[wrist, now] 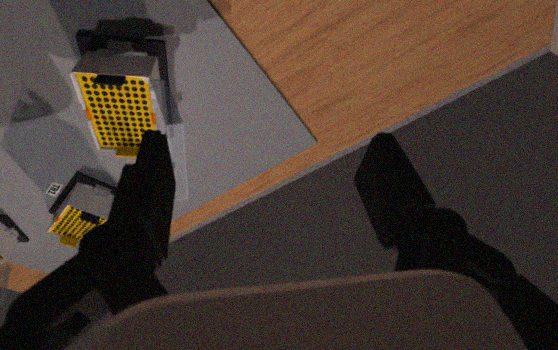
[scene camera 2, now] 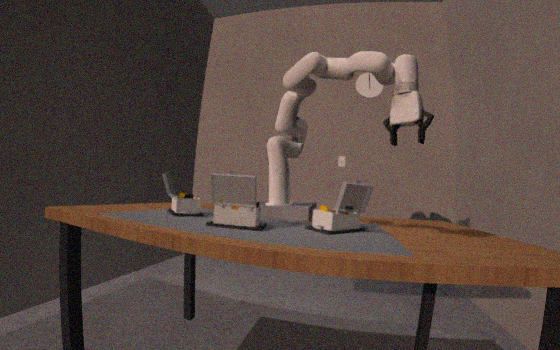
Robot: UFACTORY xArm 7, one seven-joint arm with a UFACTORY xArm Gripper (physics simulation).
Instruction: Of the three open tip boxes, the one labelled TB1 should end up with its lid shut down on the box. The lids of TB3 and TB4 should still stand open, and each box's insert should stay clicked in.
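Pixels of known places: gripper, fingertip midpoint: [wrist: 272, 156] [scene camera 2: 406, 144]; arm's base, origin of the base link: [scene camera 2: 279, 205].
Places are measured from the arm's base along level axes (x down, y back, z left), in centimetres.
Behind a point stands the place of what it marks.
Observation:
A small white box [scene camera 2: 237, 216] @[y -45.9, x 1.0, z -1.5 cm] [wrist: 77, 222] with a yellow insert stands mid-mat; a label reading TB1 [wrist: 54, 189] @[y -35.3, x 4.1, z -3.7 cm] lies beside it in the wrist view. Its clear lid [scene camera 2: 233, 189] @[y -49.4, x -6.3, z -1.7 cm] stands upright, open. The right box [scene camera 2: 336, 221] @[y -38.4, x 0.9, z 25.2 cm] [wrist: 120, 110] has a yellow insert seated in it and its lid [scene camera 2: 356, 197] @[y -37.9, x -6.2, z 30.4 cm] open, leaning back. The left box [scene camera 2: 186, 205] @[y -35.4, x 0.7, z -25.3 cm] also has its lid [scene camera 2: 169, 184] @[y -39.9, x -6.2, z -29.8 cm] open. The labels of the right and left boxes are not readable. My gripper [scene camera 2: 408, 143] @[y -31.7, x -23.5, z 46.4 cm] [wrist: 272, 156] @[y -31.7, x -23.5, z 46.4 cm] is open and empty, high above and to the right of the right box, fingers pointing down.
The boxes stand on a grey-blue mat [scene camera 2: 380, 245] @[y -51.1, x 4.3, z 35.5 cm] [wrist: 225, 110] @[y -43.3, x 4.3, z 33.1 cm] on the wooden table [scene camera 2: 475, 250] @[y -50.7, x 4.6, z 58.7 cm] [wrist: 350, 60] @[y -48.0, x 4.6, z 52.3 cm]. The arm's base block [scene camera 2: 287, 212] @[y -11.2, x 2.0, z 6.0 cm] is behind the middle and right boxes. The table's front edge and the dark floor show below my fingers in the wrist view.

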